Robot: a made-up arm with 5 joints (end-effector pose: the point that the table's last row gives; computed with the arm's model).
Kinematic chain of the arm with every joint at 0, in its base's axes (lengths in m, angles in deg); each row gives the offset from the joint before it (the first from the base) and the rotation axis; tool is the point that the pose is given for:
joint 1: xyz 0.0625 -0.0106 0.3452 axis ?
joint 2: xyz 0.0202 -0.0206 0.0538 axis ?
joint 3: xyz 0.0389 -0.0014 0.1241 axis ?
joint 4: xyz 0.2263 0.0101 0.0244 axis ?
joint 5: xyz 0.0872 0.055 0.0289 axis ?
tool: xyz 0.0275 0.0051 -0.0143
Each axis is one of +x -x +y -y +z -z.
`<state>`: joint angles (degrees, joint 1 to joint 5).
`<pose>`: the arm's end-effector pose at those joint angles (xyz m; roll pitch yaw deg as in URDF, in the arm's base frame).
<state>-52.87 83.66 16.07 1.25 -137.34</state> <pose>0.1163 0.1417 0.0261 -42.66 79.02 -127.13</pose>
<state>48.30 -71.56 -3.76 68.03 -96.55</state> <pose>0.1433 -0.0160 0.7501 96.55 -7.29 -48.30</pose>
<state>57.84 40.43 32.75 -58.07 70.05</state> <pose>0.2673 -0.2774 0.2473 -70.05 15.11 -57.84</pose>
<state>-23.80 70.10 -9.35 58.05 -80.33</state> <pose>0.2718 0.1452 0.1034 -99.67 61.20 -156.20</pose>
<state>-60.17 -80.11 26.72 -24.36 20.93</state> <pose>0.0408 0.0375 0.7698 -20.93 -77.75 60.17</pose>
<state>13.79 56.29 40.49 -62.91 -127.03</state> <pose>0.3282 -0.0228 0.1785 127.03 33.87 -13.79</pose>
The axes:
joint 1: -z
joint 2: +y
joint 3: +y
joint 4: +y
joint 5: -x

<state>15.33 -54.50 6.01 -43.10 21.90</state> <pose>0.1283 0.0154 0.8026 158.10 -88.41 164.67</pose>
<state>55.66 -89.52 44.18 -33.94 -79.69</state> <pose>0.1266 -0.0015 0.7356 79.69 -79.28 -55.66</pose>
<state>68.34 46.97 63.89 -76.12 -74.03</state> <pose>0.1871 -0.1666 0.1943 74.03 34.74 -68.34</pose>
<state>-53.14 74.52 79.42 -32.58 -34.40</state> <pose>-0.0328 -0.0454 0.1650 -145.60 58.64 -126.86</pose>
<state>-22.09 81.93 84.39 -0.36 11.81</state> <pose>-0.1152 -0.0340 0.2594 168.19 14.04 -157.91</pose>
